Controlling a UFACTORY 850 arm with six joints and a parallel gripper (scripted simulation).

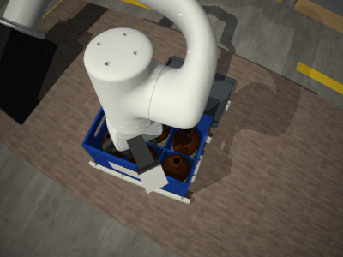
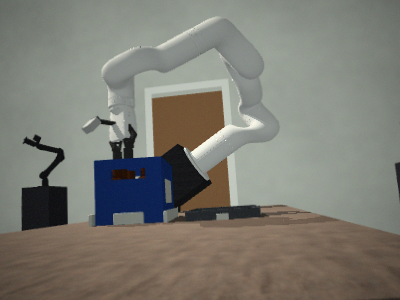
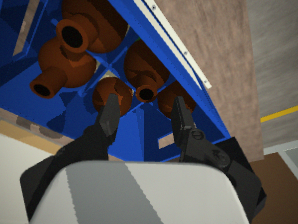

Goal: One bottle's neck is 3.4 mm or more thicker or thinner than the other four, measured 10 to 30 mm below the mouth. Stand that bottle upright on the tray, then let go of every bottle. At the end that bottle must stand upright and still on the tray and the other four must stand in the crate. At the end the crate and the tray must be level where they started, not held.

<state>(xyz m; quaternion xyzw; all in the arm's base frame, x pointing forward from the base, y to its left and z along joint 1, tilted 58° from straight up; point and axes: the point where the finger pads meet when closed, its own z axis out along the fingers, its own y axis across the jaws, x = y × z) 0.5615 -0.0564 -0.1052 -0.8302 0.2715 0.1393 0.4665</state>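
Now: hand 10 mm past the blue crate, 40 mm to the right of it and 110 mm above it. Also, from my hand: dark grey tray 10 mm behind, 300 mm to the left, 190 mm below.
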